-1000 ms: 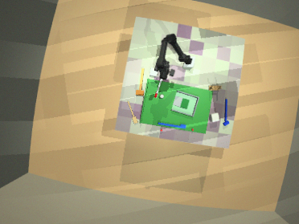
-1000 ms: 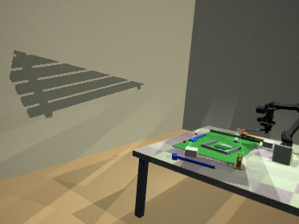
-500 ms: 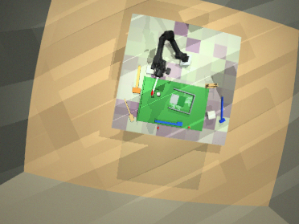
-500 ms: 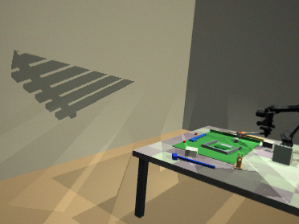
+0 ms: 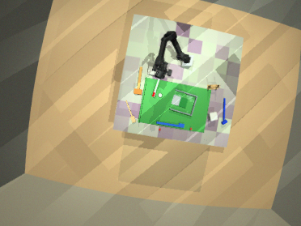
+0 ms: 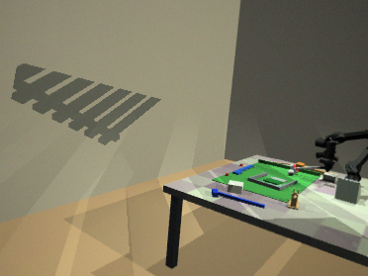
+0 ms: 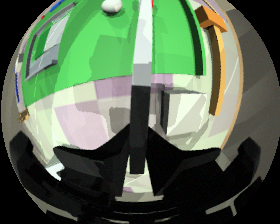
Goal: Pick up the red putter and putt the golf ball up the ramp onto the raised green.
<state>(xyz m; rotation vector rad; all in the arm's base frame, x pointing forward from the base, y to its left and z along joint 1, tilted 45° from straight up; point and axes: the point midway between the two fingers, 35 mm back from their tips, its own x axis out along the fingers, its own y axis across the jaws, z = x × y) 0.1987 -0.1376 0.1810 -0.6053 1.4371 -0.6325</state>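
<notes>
The red putter is 12 cm ahead of my gripper tip and 1 cm below it. Also, from my gripper tip: white golf ball 22 cm ahead, 6 cm to the left, 5 cm below; blue putter 20 cm ahead, 80 cm to the left, 6 cm below.
</notes>
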